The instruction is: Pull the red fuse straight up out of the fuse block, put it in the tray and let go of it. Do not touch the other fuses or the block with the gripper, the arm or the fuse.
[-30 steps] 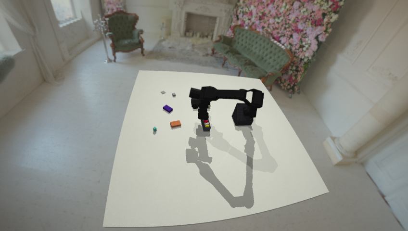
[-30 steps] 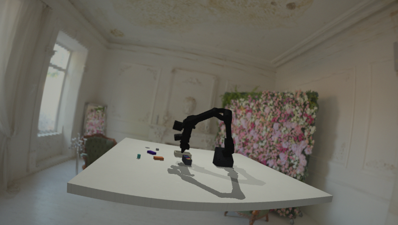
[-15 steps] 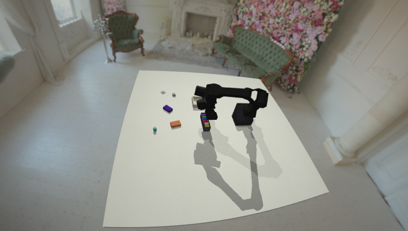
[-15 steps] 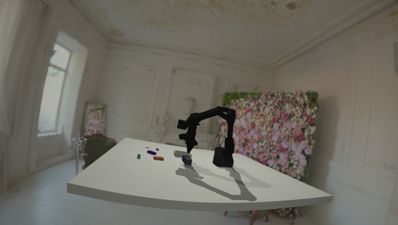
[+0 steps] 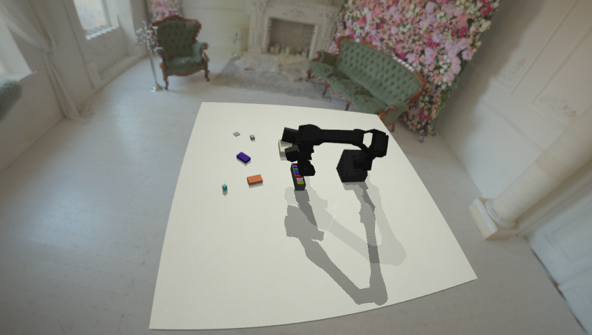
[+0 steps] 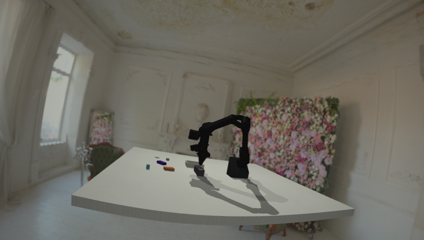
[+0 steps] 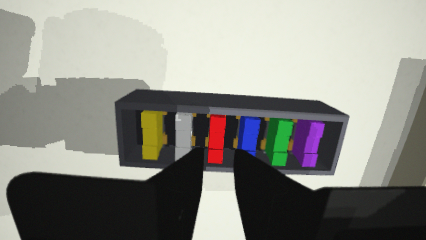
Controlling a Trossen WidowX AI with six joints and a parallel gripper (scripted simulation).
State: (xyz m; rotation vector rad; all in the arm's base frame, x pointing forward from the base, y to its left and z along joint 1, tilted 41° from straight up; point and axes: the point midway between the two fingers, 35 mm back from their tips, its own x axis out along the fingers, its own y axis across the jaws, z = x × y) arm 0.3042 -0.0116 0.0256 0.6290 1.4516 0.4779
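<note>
Now: the red fuse 40 mm below my gripper tip. The rest, counted from my gripper tip: tray 30 mm behind, 220 mm to the right, 60 mm below; then purple block 230 mm ahead, 170 mm to the right, 50 mm below; then orange block 200 mm ahead, 20 mm to the right, 50 mm below.
</note>
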